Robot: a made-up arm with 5 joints. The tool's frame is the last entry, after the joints. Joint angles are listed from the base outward. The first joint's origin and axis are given. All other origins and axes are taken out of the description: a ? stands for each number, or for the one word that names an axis. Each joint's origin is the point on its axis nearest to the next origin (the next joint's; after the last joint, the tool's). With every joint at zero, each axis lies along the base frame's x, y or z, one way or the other. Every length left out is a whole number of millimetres.
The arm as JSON. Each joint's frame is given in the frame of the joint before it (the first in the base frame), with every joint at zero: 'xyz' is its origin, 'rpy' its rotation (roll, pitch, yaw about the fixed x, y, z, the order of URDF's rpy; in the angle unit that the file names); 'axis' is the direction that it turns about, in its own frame. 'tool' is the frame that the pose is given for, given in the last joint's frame.
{
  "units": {
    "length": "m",
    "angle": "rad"
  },
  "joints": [
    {
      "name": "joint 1",
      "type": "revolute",
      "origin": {
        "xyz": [
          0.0,
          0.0,
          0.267
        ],
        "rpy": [
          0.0,
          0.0,
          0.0
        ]
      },
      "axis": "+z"
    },
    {
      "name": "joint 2",
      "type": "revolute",
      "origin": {
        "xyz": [
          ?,
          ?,
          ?
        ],
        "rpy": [
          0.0,
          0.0,
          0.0
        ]
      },
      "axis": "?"
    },
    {
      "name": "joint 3",
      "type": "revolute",
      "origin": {
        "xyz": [
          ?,
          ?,
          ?
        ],
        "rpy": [
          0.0,
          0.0,
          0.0
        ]
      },
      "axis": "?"
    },
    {
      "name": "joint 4",
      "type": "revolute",
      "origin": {
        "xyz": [
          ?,
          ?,
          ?
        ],
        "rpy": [
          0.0,
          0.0,
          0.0
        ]
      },
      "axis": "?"
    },
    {
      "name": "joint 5",
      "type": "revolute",
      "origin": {
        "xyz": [
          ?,
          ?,
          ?
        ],
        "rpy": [
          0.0,
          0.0,
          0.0
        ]
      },
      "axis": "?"
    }
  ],
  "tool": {
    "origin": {
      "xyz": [
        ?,
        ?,
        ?
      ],
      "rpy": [
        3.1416,
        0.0,
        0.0
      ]
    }
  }
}
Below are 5 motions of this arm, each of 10 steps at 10 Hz.
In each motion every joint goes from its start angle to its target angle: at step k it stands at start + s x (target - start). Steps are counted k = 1, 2, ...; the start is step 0. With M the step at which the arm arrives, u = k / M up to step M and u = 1 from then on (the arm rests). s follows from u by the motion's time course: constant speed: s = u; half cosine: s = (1 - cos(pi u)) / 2; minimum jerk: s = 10 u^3 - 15 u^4 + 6 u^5.
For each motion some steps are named. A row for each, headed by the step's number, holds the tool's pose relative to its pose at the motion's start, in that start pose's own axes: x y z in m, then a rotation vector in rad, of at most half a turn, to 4 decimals.
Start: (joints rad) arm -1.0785 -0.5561 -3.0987 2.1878 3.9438
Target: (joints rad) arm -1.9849 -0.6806 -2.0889 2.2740 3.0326
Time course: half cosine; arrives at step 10
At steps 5, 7, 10:
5: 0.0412 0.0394 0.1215 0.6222 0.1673 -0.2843
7: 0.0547 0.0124 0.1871 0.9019 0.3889 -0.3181
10: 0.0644 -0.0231 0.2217 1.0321 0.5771 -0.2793

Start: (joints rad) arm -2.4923 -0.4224 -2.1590 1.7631 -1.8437
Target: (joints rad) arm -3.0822 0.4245 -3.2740 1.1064 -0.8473
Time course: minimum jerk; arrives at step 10
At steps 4, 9, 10:
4: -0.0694 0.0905 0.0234 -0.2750 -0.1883 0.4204
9: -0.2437 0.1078 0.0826 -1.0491 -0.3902 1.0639
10: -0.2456 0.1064 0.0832 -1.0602 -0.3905 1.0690

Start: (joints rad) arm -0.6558 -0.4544 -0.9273 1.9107 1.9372
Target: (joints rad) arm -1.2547 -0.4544 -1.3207 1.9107 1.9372
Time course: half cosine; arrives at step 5
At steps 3, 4, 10:
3: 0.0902 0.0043 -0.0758 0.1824 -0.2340 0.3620
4: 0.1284 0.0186 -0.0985 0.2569 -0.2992 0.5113
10: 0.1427 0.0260 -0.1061 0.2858 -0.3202 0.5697

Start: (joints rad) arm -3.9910 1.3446 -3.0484 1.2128 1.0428
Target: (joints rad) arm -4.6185 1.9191 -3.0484 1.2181 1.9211
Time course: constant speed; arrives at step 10
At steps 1, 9, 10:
1: 0.0349 0.0468 0.0436 -0.0644 -0.0022 0.1440
9: 0.1654 0.5372 0.2849 -0.5546 0.0659 1.3270
10: 0.1581 0.6032 0.3021 -0.6163 0.0832 1.4750

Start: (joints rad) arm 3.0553 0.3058 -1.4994 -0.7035 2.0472
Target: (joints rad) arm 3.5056 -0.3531 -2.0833 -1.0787 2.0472
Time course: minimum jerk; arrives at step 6
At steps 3, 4, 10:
3: -0.2082 -0.2563 -0.1925 0.6368 -0.5225 0.1544
4: -0.2336 -0.3816 -0.3693 1.0240 -0.7724 0.3133
10: -0.2022 -0.4506 -0.5049 1.3139 -0.9166 0.4557

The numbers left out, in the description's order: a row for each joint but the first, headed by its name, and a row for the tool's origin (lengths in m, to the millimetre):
joint 2: xyz 0.0 0.0 0.0, axis +y
joint 3: xyz 0.083 0.0 0.441, axis +y
joint 4: xyz 0.065 0.0 -0.286, axis +y
joint 5: xyz 0.088 0.0 -0.113, axis -z
tool: xyz 0.0 0.0 0.0

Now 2 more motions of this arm.
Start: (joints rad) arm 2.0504 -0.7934 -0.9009 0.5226 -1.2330
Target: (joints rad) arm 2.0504 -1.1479 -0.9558 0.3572 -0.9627
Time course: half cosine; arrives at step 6
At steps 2, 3, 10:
2: 0.0006 0.0016 -0.0550 -0.1339 0.0522 0.0675
3: -0.0009 -0.0024 -0.1109 -0.2643 0.1134 0.1342
10: -0.0099 -0.0283 -0.2228 -0.5132 0.2626 0.2628

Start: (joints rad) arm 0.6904 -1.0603 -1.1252 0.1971 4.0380
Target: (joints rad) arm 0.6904 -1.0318 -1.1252 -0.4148 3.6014
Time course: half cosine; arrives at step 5
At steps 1, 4, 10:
1: -0.0037 0.0047 -0.0037 -0.0428 -0.0357 -0.0417
4: -0.0268 0.0336 -0.0462 -0.3417 -0.4065 -0.3857
10: -0.0284 0.0355 -0.0523 -0.3688 -0.4579 -0.4241

